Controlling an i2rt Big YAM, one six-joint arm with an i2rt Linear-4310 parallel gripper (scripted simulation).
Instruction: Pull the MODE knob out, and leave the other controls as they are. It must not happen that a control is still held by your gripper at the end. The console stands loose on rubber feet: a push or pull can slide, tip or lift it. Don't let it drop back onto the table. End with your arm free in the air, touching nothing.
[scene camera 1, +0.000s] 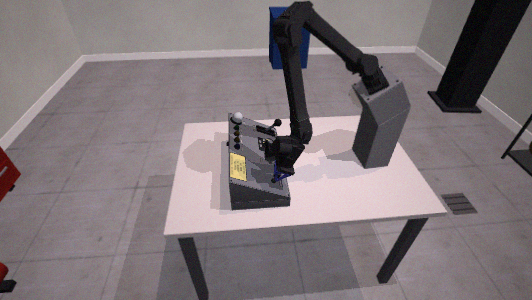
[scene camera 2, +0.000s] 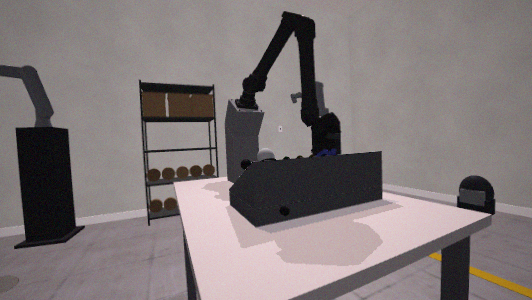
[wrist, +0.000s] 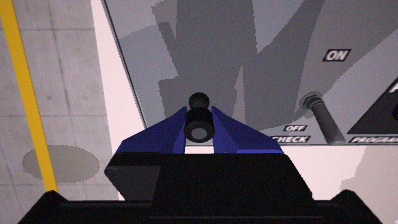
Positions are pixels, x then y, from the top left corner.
Labels:
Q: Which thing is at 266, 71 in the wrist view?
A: A grey sloped console.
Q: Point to a grey sloped console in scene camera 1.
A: At 251, 185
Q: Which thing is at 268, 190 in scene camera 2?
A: A grey sloped console.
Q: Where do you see my gripper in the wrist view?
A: At 199, 111

